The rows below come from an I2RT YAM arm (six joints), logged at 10 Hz.
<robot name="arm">
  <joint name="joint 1" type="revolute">
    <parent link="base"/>
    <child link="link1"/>
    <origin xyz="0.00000 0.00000 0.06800" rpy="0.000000 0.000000 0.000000"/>
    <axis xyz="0 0 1"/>
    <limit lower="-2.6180" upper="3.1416"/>
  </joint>
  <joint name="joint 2" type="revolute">
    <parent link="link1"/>
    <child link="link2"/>
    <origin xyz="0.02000 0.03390 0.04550" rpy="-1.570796 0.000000 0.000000"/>
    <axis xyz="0 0 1"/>
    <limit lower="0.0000" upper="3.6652"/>
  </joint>
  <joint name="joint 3" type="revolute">
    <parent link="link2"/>
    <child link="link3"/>
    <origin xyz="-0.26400 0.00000 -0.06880" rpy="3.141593 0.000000 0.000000"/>
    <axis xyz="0 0 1"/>
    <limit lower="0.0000" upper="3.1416"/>
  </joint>
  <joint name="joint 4" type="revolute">
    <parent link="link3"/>
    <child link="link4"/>
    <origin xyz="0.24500 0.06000 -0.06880" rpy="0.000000 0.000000 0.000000"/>
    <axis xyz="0 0 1"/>
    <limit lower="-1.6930" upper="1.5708"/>
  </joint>
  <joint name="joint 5" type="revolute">
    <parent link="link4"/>
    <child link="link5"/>
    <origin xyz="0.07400 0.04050 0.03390" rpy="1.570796 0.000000 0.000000"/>
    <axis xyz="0 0 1"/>
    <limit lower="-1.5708" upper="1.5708"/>
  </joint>
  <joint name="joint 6" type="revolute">
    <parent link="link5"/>
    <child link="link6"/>
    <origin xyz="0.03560 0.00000 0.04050" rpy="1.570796 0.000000 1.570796"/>
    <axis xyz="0 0 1"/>
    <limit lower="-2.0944" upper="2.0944"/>
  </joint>
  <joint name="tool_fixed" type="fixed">
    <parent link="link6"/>
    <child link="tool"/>
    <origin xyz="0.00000 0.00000 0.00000" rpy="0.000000 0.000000 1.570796"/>
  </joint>
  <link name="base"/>
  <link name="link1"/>
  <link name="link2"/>
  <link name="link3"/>
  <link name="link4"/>
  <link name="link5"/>
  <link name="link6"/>
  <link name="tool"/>
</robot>
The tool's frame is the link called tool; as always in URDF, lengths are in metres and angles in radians.
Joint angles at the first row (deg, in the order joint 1, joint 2, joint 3, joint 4, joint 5, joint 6):
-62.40 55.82 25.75 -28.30 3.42 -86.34
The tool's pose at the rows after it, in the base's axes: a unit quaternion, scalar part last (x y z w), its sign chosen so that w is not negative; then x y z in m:
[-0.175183, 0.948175, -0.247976, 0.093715, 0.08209, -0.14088, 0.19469]
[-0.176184, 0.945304, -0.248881, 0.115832, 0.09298, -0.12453, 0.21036]
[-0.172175, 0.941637, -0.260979, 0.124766, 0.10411, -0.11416, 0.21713]
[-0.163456, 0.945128, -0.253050, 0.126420, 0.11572, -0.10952, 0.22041]
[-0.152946, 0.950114, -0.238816, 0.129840, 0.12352, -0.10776, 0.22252]
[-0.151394, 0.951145, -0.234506, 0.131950, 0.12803, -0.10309, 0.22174]
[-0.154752, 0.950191, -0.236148, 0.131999, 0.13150, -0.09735, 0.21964]
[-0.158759, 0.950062, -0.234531, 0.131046, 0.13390, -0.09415, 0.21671]
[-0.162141, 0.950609, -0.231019, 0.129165, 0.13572, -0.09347, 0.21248]
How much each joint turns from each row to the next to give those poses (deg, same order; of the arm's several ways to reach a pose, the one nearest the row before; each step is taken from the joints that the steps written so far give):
2.51 -3.99 4.99 -9.87 -3.96 5.66
6.81 -3.22 2.27 -4.37 1.28 6.27
6.38 -1.02 0.85 -0.32 3.35 5.76
4.68 1.91 1.56 -0.73 2.18 5.18
2.34 1.94 1.44 -0.91 0.31 3.68
2.43 0.37 0.05 -0.18 0.80 2.45
2.63 -0.12 -0.51 0.24 1.34 1.85
1.52 0.23 -0.51 0.35 0.59 0.93
0.56 0.61 -0.63 0.73 0.04 0.20

